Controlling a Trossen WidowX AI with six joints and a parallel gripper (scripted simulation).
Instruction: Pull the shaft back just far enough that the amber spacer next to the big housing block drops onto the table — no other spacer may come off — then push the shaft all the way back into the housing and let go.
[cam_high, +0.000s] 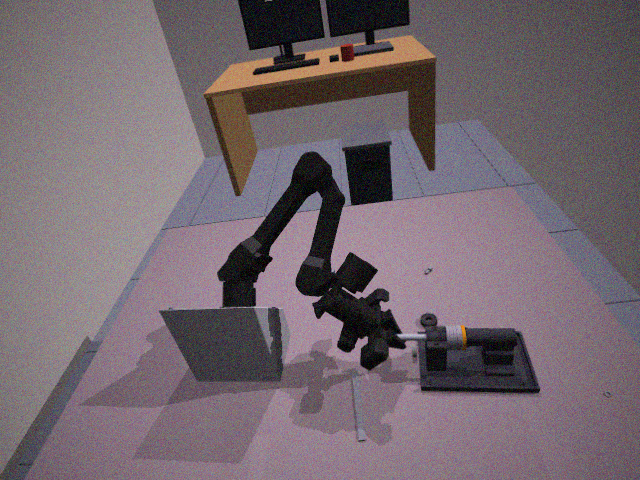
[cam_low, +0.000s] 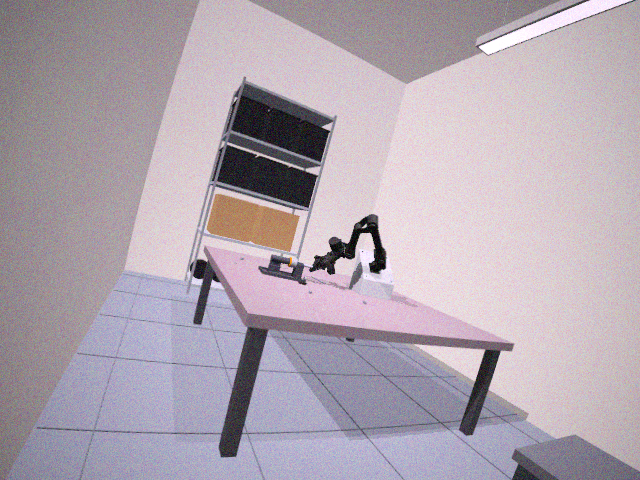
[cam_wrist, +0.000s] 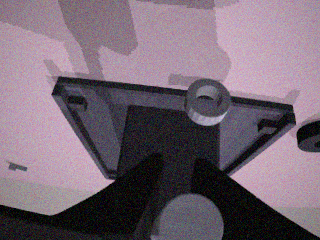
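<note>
Now: gripper tip 6 cm short of the pale shaft and 2 cm below it. The rest, counted from my gripper tip: black ring knob (11 cm to the left, 6 cm ahead, 5 cm below); then thin grey strip (11 cm to the right, 10 cm behind, 5 cm below); then amber spacer (12 cm ahead, 2 cm above).
</note>
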